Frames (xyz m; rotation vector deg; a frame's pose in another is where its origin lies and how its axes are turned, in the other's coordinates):
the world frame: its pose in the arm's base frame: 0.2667 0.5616 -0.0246 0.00 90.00 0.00
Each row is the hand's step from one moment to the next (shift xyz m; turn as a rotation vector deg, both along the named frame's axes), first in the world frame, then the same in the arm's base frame.
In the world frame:
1: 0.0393 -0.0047 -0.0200 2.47 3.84 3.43
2: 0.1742 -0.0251 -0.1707 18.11 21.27 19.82
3: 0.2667 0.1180 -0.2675 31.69 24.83 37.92
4: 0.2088 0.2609 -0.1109 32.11 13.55 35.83
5: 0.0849 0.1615 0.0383 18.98 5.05 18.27
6: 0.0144 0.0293 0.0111 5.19 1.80 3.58
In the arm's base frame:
1: -0.0200 -0.0047 -0.0393 3.43 3.84 -2.47
2: -0.1707 -0.0251 -0.1742 19.82 21.27 -18.11
3: -0.2675 0.1180 -0.2667 37.92 24.83 -31.69
4: -0.1109 0.2609 -0.2088 35.83 13.55 -32.11
5: 0.0383 0.1615 -0.0849 18.27 5.05 -18.98
6: 0.0111 0.0293 -0.0144 3.58 1.80 -5.19

